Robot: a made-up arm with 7 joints. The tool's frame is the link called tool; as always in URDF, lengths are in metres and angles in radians. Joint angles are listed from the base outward. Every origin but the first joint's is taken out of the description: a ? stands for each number. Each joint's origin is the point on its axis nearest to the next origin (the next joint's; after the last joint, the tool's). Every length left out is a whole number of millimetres.
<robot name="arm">
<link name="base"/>
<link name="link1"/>
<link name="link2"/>
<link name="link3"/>
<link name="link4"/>
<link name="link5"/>
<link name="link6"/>
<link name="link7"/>
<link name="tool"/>
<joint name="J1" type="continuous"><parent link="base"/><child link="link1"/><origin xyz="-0.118 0.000 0.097" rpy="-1.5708 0.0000 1.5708"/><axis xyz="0 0 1"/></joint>
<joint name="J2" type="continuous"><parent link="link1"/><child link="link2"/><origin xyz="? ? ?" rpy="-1.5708 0.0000 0.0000"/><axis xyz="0 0 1"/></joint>
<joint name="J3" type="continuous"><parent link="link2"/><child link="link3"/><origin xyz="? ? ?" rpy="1.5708 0.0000 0.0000"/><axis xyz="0 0 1"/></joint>
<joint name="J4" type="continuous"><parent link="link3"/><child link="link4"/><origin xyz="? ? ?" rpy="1.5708 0.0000 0.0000"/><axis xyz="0 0 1"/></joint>
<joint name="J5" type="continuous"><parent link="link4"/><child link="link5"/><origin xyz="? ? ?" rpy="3.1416 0.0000 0.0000"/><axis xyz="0 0 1"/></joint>
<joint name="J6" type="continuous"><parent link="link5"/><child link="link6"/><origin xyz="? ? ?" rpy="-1.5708 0.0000 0.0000"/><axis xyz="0 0 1"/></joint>
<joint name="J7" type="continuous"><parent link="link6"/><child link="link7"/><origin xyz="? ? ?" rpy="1.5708 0.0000 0.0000"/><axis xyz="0 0 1"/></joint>
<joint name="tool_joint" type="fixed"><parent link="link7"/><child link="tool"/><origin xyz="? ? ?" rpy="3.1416 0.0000 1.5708"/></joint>
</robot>
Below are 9 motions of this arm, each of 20 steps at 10 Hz.
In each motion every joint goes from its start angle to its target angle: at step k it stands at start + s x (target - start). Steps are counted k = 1, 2, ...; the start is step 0. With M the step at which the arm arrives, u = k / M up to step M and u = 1 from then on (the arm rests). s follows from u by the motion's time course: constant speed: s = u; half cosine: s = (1 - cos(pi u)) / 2; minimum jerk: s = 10 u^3 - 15 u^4 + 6 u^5.
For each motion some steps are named. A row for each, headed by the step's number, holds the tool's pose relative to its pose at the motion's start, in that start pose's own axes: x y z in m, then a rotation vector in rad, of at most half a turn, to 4 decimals.
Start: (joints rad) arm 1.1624 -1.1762 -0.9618 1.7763 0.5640 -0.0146 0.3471
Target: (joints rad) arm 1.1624 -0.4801 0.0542 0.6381 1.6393 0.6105 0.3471
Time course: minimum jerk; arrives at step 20
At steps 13, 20:
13: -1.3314 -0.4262 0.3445 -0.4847 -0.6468 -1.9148
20: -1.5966 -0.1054 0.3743 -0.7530 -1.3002 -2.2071

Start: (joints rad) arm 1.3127 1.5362 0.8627 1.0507 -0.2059 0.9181 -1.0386
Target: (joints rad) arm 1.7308 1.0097 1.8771 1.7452 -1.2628 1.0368 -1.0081
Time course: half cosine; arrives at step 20
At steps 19, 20:
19: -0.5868 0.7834 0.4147 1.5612 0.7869 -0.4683
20: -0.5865 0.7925 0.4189 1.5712 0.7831 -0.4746

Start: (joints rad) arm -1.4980 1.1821 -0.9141 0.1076 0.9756 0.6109 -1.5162
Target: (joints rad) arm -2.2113 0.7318 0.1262 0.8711 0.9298 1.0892 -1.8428
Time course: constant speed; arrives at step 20
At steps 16, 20:
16: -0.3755 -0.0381 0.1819 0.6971 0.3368 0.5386
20: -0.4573 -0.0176 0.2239 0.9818 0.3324 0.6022

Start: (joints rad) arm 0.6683 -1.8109 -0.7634 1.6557 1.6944 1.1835 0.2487
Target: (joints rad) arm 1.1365 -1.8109 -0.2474 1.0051 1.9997 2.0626 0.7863
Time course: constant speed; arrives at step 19
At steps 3, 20:
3: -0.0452 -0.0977 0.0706 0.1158 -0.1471 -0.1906
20: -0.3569 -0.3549 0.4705 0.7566 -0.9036 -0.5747

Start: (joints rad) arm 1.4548 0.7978 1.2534 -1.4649 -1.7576 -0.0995 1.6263
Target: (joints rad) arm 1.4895 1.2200 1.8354 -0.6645 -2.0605 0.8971 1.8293
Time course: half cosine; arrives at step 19
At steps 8, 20:
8: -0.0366 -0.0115 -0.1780 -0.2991 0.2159 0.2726
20: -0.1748 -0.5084 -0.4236 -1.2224 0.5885 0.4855

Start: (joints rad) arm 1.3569 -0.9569 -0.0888 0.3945 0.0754 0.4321 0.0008
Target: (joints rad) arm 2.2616 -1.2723 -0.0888 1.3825 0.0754 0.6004 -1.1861
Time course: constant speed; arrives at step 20
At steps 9, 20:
9: -0.3027 0.2219 -0.2043 0.2453 0.5962 0.8121
20: -0.8911 0.4633 -0.1017 1.3013 0.9550 1.4791

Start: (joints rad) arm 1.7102 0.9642 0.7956 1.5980 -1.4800 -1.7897 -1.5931
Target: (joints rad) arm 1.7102 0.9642 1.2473 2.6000 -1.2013 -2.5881 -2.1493
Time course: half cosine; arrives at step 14
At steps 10, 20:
10: -0.0851 0.0815 0.4068 -0.3704 0.3681 0.0696
20: -0.1193 0.1269 0.4836 -0.3765 0.4503 0.0197

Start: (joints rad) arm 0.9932 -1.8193 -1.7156 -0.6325 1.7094 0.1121 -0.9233
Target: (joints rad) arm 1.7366 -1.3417 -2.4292 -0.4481 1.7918 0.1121 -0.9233
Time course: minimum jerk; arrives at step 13
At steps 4, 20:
4: -0.1119 0.0607 -0.0194 0.1207 0.1242 -0.1088
20: -0.3860 0.5261 0.1021 0.8558 0.4738 -0.4664

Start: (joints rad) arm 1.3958 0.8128 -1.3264 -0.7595 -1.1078 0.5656 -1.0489
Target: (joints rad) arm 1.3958 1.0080 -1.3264 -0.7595 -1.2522 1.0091 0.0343
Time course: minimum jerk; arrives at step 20
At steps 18, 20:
18: 0.0717 -0.2106 -0.0447 0.2981 -0.2310 -0.8716
20: 0.0721 -0.2119 -0.0455 0.3019 -0.2313 -0.8788

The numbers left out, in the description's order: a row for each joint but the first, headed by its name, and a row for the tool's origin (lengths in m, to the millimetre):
J2: -0.010 0.042 0.000
J3: -0.322 0.011 0.000
J4: 0.072 0.643 0.000
J5: 0.008 -0.145 0.000
J6: -0.035 0.229 0.000
J7: -0.364 -0.005 0.000
tool: 0.025 0.169 0.000

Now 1 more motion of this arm.
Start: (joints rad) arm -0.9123 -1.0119 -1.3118 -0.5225 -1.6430 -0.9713 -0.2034
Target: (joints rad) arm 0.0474 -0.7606 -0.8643 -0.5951 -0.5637 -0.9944 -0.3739
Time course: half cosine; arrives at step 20
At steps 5, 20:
5: -0.1391 -0.0207 -0.0935 -0.0090 0.3192 -0.0387
20: -0.8975 -0.1624 0.3479 -0.3457 2.1115 -0.2848

